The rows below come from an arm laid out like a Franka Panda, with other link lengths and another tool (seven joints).
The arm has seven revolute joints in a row. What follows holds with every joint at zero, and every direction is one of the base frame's.
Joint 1 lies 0.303 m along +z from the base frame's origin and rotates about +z.
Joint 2 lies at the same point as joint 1 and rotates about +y.
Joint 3 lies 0.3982 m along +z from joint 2 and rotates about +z.
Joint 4 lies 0.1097 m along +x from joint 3 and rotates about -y.
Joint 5 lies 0.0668 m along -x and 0.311 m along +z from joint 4 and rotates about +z.
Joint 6 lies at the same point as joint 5 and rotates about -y.
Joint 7 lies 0.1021 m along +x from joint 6 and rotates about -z.
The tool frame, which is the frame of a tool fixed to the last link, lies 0.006 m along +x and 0.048 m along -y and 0.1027 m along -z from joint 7; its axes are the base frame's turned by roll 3.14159, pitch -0.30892 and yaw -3.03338 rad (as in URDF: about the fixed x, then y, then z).
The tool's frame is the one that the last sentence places.
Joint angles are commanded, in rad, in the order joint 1, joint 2, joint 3, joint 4, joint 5, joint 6, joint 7. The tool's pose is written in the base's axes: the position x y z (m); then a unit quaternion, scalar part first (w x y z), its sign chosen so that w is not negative. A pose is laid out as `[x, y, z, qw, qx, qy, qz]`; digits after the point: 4 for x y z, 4 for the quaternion.
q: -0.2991, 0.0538, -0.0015, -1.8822, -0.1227, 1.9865, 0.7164
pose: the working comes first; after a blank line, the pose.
Where each joint sits with the arm in this pose, in the base's axes (m; each line is computed from the numbers above, not from the rounded line before):
joint 1: 0.0000 0.0000 0.3030
joint 2: 0.0000 0.0000 0.3030
joint 3: 0.0205 -0.0063 0.7006
joint 4: 0.1251 -0.0387 0.6947
joint 5: 0.4253 -0.1318 0.6460
joint 6: 0.4253 -0.1318 0.6460
joint 7: 0.5241 -0.1572 0.6509
the tool: 0.4897 -0.2016 0.5523

[0.4897, -0.2016, 0.5523, 0.1063, -0.4200, -0.9012, -0.0126]
